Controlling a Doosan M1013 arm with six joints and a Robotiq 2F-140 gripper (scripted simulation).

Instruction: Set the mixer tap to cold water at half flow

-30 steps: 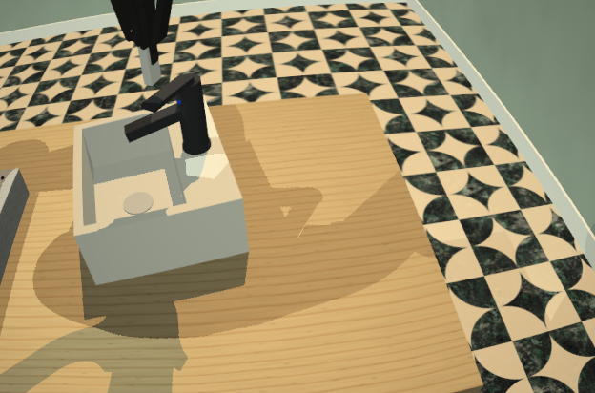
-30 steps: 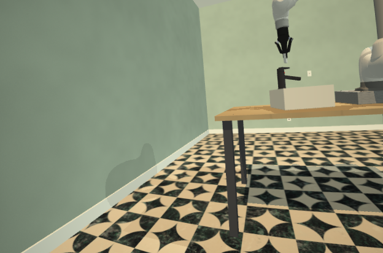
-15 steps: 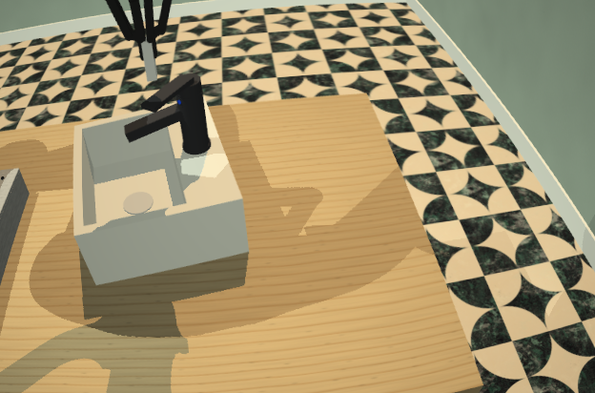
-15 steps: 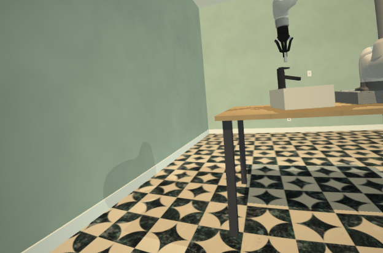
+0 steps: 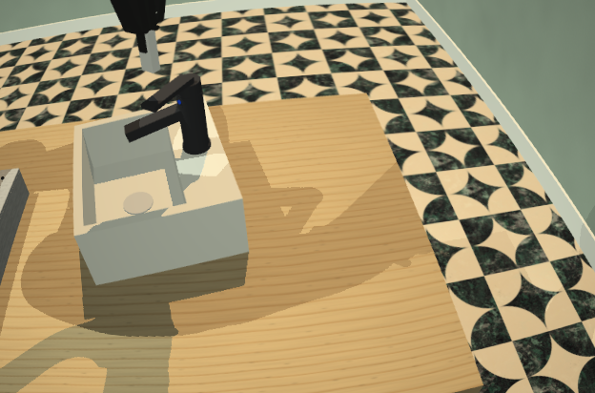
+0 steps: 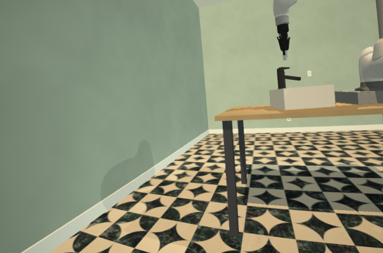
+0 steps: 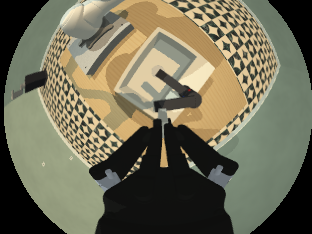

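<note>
My hand is 1 cm short of the lever, 3 cm to the right of it and 9 cm above it. Round my hand: white basin 8 cm behind, 4 cm to the left, 33 cm below; mixer tap 2 cm ahead, 5 cm to the left, 14 cm below.
</note>
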